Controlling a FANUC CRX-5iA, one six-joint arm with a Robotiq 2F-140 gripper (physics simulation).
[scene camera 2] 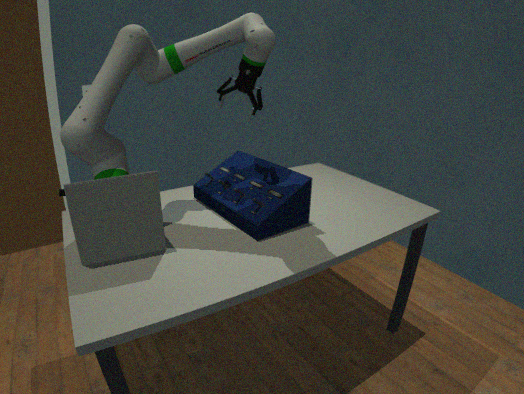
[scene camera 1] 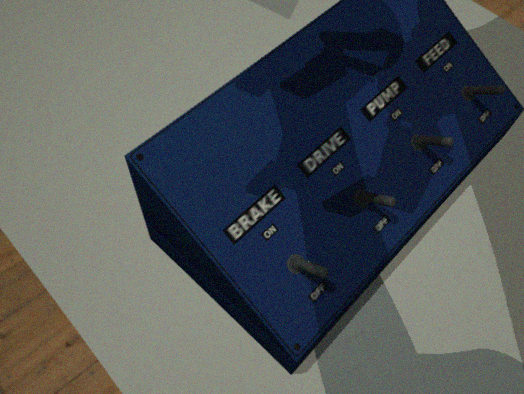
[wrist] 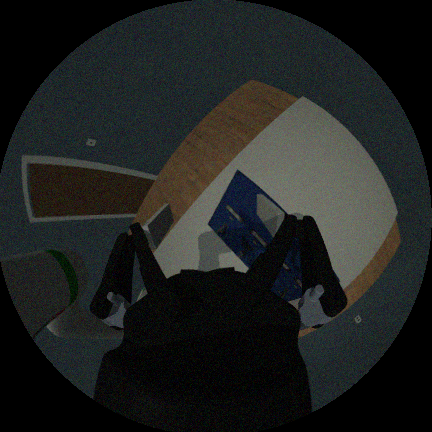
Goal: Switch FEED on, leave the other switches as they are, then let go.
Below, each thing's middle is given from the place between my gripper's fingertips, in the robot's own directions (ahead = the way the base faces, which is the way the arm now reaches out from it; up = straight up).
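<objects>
Relative to the blue sloped switch box (scene camera 1: 271, 167), my hand is 150 mm to the left and 30 mm past it, and 300 mm above it.
</objects>
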